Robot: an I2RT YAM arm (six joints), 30 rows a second.
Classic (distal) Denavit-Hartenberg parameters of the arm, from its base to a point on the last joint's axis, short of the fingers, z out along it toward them. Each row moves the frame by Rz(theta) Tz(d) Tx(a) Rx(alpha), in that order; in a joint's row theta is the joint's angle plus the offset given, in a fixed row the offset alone. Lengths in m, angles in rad.
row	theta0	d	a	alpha
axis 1	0.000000	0.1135	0.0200	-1.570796
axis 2	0.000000	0.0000	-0.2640	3.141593
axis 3	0.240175	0.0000	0.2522	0.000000
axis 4	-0.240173	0.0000	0.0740	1.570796
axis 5	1.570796	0.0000	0.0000	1.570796
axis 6	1.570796	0.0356	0.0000	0.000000
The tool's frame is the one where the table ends.
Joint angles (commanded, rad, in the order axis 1, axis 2, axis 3, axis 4, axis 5, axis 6), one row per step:
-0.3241, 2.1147, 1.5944, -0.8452, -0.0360, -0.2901
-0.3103, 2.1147, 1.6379, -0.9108, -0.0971, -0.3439
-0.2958, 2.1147, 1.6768, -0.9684, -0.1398, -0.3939
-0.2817, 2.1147, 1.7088, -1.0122, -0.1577, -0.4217
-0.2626, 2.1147, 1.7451, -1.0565, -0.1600, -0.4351
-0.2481, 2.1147, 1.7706, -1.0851, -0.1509, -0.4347
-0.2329, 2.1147, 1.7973, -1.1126, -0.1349, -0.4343
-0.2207, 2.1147, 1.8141, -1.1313, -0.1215, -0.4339
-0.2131, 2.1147, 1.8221, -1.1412, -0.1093, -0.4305
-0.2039, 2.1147, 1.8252, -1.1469, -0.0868, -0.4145
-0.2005, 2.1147, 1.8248, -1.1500, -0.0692, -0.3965
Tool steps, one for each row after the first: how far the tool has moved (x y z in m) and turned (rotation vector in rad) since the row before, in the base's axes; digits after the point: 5 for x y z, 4 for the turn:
0.00284, 0.00747, 0.01028, 0.0529, 0.0021, 0.0783
0.00228, 0.00727, 0.00940, 0.0358, 0.0022, 0.0708
0.00197, 0.00628, 0.00783, 0.0150, 0.0036, 0.0441
0.00255, 0.00774, 0.00894, 0.0019, 0.0056, 0.0325
0.00180, 0.00553, 0.00629, -0.0079, 0.0053, 0.0128
0.00184, 0.00559, 0.00661, -0.0151, 0.0046, 0.0126
0.00109, 0.00456, 0.00414, -0.0124, 0.0049, 0.0099
0.00049, 0.00275, 0.00194, -0.0109, 0.0047, 0.0026
0.00038, 0.00308, 0.00066, -0.0188, 0.0082, -0.0096
-0.00022, 0.00087, -0.00020, -0.0138, 0.0078, -0.0167

